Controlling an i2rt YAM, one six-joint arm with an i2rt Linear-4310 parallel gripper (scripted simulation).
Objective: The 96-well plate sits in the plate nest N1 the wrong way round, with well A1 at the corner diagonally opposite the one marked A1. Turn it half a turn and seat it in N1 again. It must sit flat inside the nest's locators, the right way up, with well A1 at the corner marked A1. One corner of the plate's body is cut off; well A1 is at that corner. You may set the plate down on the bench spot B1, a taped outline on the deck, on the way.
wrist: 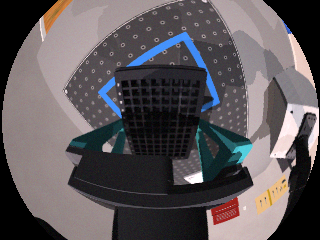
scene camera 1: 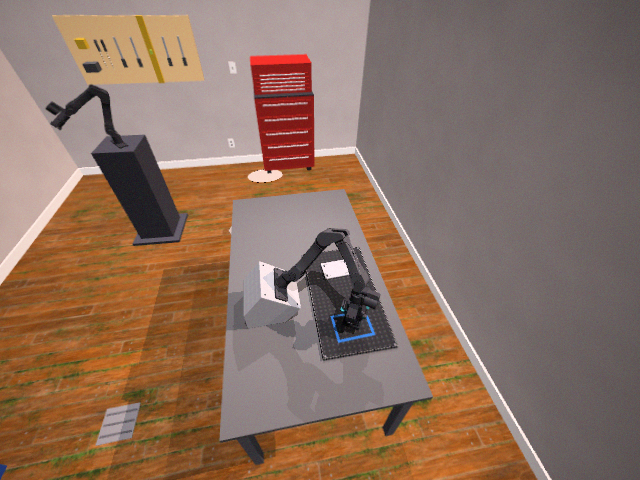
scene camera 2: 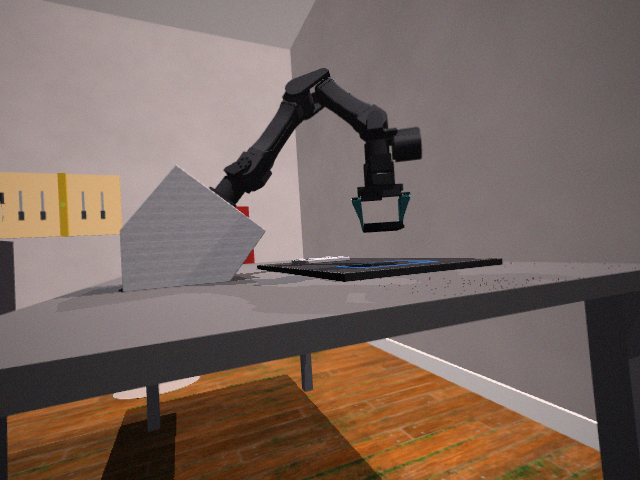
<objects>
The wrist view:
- my gripper: 160, 121
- dark 96-well plate: 176, 143
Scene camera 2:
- my gripper: 381, 230
</objects>
